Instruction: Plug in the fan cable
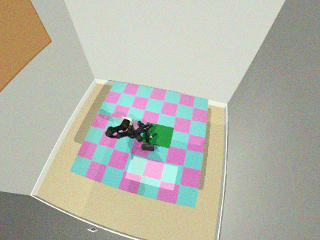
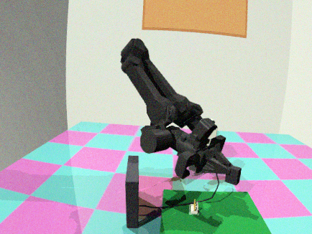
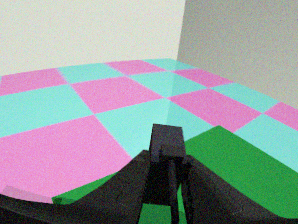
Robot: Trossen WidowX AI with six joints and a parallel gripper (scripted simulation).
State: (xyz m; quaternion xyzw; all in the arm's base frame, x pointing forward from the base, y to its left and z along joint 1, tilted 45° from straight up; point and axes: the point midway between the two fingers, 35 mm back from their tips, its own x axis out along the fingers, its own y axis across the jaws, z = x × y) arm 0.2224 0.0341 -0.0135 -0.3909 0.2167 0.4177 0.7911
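Right now the white four-pin fan header is 11 cm below my gripper tip, 8 cm to the right of it and 3 cm ahead of it. The rest, counted from my gripper tip: black fan (21 cm to the right, 6 cm ahead, 5 cm below); green board (12 cm below, 9 cm ahead, 2 cm to the right); black plug (1 cm below).
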